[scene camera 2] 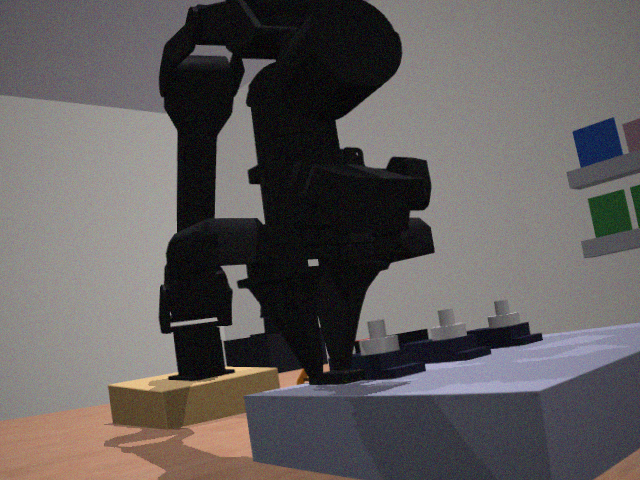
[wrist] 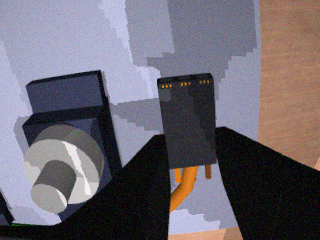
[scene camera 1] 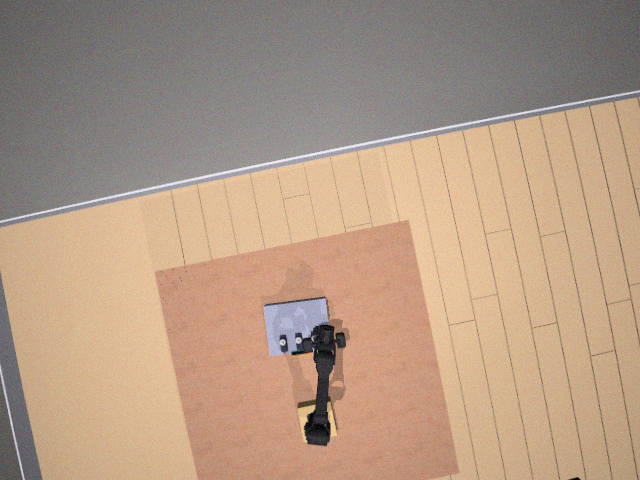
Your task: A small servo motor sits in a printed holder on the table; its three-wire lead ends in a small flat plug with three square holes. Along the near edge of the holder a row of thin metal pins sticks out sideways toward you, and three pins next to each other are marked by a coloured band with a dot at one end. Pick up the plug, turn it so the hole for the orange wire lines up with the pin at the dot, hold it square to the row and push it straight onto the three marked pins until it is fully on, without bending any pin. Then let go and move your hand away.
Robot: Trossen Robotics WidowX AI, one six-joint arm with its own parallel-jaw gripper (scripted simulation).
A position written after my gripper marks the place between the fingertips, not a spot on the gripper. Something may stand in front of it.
I see my gripper (scene camera 2: 329, 375), a grey-blue holder (scene camera 2: 560, 401) and a white horn (wrist: 51, 192).
My gripper shows as well in the wrist view (wrist: 190, 141). The grey-blue holder shows as well in the wrist view (wrist: 131, 51) and in scene camera 1 (scene camera 1: 287, 318).
